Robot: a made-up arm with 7 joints. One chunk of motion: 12 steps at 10 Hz.
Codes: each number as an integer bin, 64 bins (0 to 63) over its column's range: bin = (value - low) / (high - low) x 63, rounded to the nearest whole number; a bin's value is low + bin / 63 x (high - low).
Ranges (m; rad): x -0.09..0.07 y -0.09..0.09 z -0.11..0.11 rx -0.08..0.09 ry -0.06..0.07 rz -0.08..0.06
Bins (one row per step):
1: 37 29 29 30 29 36
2: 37 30 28 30 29 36
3: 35 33 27 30 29 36
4: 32 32 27 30 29 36
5: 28 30 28 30 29 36
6: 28 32 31 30 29 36
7: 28 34 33 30 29 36
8: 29 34 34 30 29 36
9: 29 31 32 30 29 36
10: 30 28 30 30 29 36
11: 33 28 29 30 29 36
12: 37 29 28 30 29 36
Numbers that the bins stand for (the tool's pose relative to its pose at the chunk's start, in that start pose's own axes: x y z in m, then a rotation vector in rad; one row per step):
1: 0.0040 -0.0071 -0.0087 0.0010 -0.0002 0.0000
2: 0.0040 -0.0043 -0.0122 0.0010 -0.0002 0.0000
3: -0.0011 0.0043 -0.0157 0.0010 -0.0002 0.0000
4: -0.0087 0.0014 -0.0157 0.0010 -0.0002 0.0000
5: -0.0189 -0.0043 -0.0122 0.0010 -0.0002 0.0000
6: -0.0189 0.0014 -0.0017 0.0010 -0.0002 0.0000
7: -0.0189 0.0071 0.0052 0.0010 -0.0002 0.0000
8: -0.0163 0.0071 0.0087 0.0010 -0.0002 0.0000
9: -0.0163 -0.0014 0.0017 0.0010 -0.0002 0.0000
10: -0.0138 -0.0100 -0.0052 0.0010 -0.0002 0.0000
11: -0.0062 -0.0100 -0.0087 0.0010 -0.0002 0.0000
12: 0.0040 -0.0071 -0.0122 0.0010 -0.0002 0.0000

